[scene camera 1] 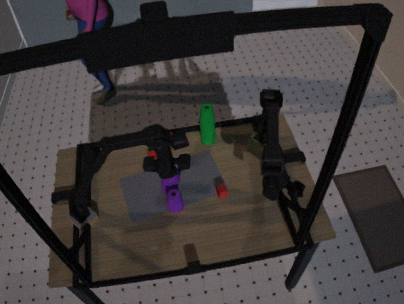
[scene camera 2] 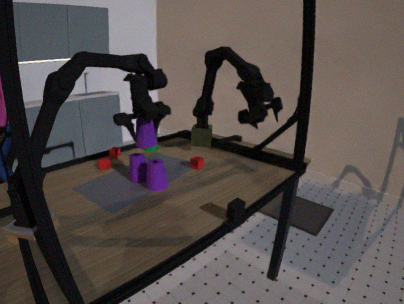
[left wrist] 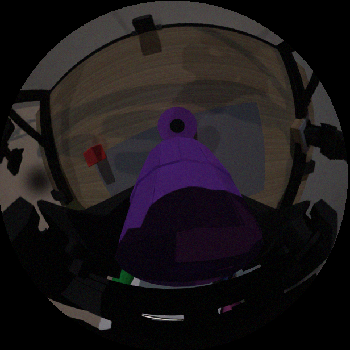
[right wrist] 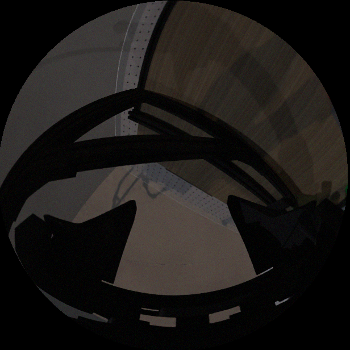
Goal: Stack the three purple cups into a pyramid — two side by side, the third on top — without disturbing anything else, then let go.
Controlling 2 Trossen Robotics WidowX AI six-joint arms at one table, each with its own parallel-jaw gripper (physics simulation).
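Where they show: left gripper, fingertip midpoint: [scene camera 2: 145,138]; right gripper, fingertip midpoint: [scene camera 2: 267,124]; left arm's base, link origin: [scene camera 1: 81,214] [scene camera 2: 30,219]; right arm's base, link origin: [scene camera 1: 262,137] [scene camera 2: 202,126].
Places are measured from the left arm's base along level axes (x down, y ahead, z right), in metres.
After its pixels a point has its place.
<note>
Two purple cups stand upside down side by side on the grey mat [scene camera 1: 137,200] @[x 0.041, y 0.226, z 0.123 m] [scene camera 2: 107,197] @[x 0.041, y 0.216, z 0.131 m]: the front cup [scene camera 1: 175,201] @[x -0.033, y 0.299, z 0.299 m] [scene camera 2: 156,176] @[x -0.010, y 0.285, z 0.285 m] [left wrist: 166,125] and the rear cup [scene camera 2: 137,168] @[x -0.012, y 0.338, z 0.203 m], which is hidden behind the held cup in the left wrist view. My left gripper [scene camera 1: 170,167] @[x -0.116, y 0.353, z 0.237 m] [scene camera 2: 146,129] [left wrist: 180,190] is shut on the third purple cup [scene camera 1: 171,180] @[x -0.130, y 0.326, z 0.267 m] [scene camera 2: 146,136] @[x -0.135, y 0.316, z 0.253 m] [left wrist: 185,170], narrow end down, wide end up in the wrist view; its exact tilt is unclear. It hangs above the rear cup's area, apart from both. My right gripper [scene camera 2: 267,121] @[x -0.118, y 0.582, z 0.691 m] [right wrist: 182,203] is open and empty, high at the right.
Red cubes lie right of the cups [scene camera 1: 222,191] @[x 0.001, y 0.476, z 0.411 m] [scene camera 2: 197,163] @[x 0.014, y 0.463, z 0.404 m] and behind them [scene camera 1: 152,155] @[x 0.002, y 0.439, z 0.023 m] [scene camera 2: 104,164] @[x 0.015, y 0.425, z 0.027 m]. A green bottle [scene camera 1: 207,125] [scene camera 2: 151,148] stands at the back. An olive box [scene camera 1: 255,145] @[x -0.033, y 0.756, z 0.395 m] [scene camera 2: 201,136] @[x -0.012, y 0.757, z 0.401 m] stands by the right arm's base. Black frame posts surround the table.
</note>
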